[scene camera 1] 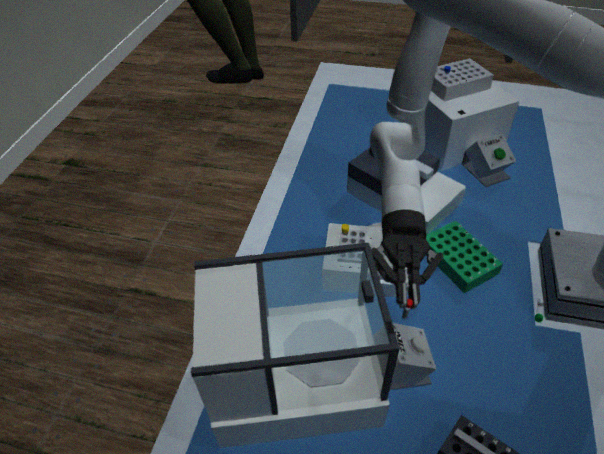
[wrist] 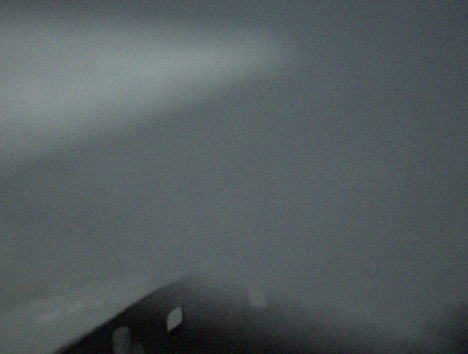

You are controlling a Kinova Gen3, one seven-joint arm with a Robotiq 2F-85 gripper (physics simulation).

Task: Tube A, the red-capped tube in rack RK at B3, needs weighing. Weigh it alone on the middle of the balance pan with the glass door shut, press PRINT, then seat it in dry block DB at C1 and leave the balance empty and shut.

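Places are measured from the arm's base along level axes (x ahead, y left, z up), in metres.
Pixels of known places: gripper, between the fingertips: point(scene camera 1: 408, 307).
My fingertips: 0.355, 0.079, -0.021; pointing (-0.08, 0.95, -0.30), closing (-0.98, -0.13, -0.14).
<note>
Behind a point stands the place of what it marks, as x, y, z.
The red-capped tube A point(scene camera 1: 410, 303) @(0.353, 0.077, -0.013) is between the fingertips of my gripper point(scene camera 1: 408, 298) @(0.355, 0.079, -0.021), which is shut on it. The tube's lower tip shows just beyond the fingers. They hang beside the right side of the glass-walled balance point(scene camera 1: 229, 312) @(0.599, 0.222, 0.134), outside it. The octagonal pan point(scene camera 1: 320, 350) shows through the glass with no tube on it. A dark handle point(scene camera 1: 367, 291) @(0.430, 0.184, 0.153) is on the balance's right side; I cannot tell whether the door is fully shut. A white block with holes point(scene camera 1: 345, 277) @(0.461, 0.026, -0.025), behind the balance, holds a yellow-capped tube point(scene camera 1: 345, 228) @(0.468, -0.050, 0.017). The wrist view is dark and blurred; the tube cannot be made out there.
A grey button box point(scene camera 1: 414, 367) @(0.350, 0.195, -0.006) stands right of the balance. A green rack point(scene camera 1: 467, 285) @(0.248, 0.004, -0.048) is right of the gripper. Behind are a white-and-dark device point(scene camera 1: 447, 197) @(0.272, -0.197, -0.024), a green-button box point(scene camera 1: 492, 155) @(0.166, -0.319, -0.005) and a large white box point(scene camera 1: 477, 127) @(0.202, -0.374, 0.026) bearing a grey rack. A dark rack point(scene camera 1: 462, 425) @(0.281, 0.264, -0.033) is at the front.
</note>
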